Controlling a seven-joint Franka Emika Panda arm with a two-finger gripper.
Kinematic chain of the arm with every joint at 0, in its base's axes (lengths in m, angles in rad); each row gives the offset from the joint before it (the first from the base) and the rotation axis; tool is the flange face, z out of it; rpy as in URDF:
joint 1: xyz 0 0 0.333 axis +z
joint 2: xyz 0 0 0 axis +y
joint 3: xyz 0 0 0.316 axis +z
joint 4: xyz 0.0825 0 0 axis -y
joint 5: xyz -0.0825 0 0.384 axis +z
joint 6: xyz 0 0 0 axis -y
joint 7: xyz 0.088 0 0 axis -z
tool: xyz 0 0 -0.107 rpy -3.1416 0 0
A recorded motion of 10 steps. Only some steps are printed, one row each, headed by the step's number.
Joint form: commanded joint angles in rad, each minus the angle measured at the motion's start. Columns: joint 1, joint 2, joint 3, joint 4, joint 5, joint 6, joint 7.
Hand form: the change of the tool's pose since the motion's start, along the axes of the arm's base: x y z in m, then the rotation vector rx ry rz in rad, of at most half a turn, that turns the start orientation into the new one. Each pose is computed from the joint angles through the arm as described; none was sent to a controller.
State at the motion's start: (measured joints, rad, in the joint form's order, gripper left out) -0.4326 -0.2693 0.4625 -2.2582 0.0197 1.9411 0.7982
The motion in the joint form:
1: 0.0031 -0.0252 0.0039 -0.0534 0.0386 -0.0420 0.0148
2: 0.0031 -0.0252 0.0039 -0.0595 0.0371 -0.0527 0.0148
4: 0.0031 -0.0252 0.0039 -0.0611 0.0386 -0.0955 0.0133
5: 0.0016 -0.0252 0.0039 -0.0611 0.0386 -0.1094 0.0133
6: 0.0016 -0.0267 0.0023 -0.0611 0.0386 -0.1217 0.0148
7: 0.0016 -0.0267 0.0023 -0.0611 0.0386 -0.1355 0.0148
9: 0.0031 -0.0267 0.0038 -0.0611 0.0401 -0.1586 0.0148
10: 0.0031 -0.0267 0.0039 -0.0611 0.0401 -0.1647 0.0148
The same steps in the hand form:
1: -0.0189 0.0036 -0.0176 0.0206 0.0695 -0.0353
2: -0.0215 0.0031 -0.0211 0.0189 0.0862 -0.0365
4: -0.0271 0.0029 -0.0247 0.0201 0.1305 -0.0396
5: -0.0287 0.0022 -0.0255 0.0201 0.1444 -0.0424
6: -0.0304 0.0015 -0.0256 0.0198 0.1549 -0.0465
7: -0.0321 0.0014 -0.0264 0.0197 0.1687 -0.0477
9: -0.0351 0.0028 -0.0279 0.0203 0.1918 -0.0474
10: -0.0358 0.0028 -0.0282 0.0202 0.1979 -0.0479

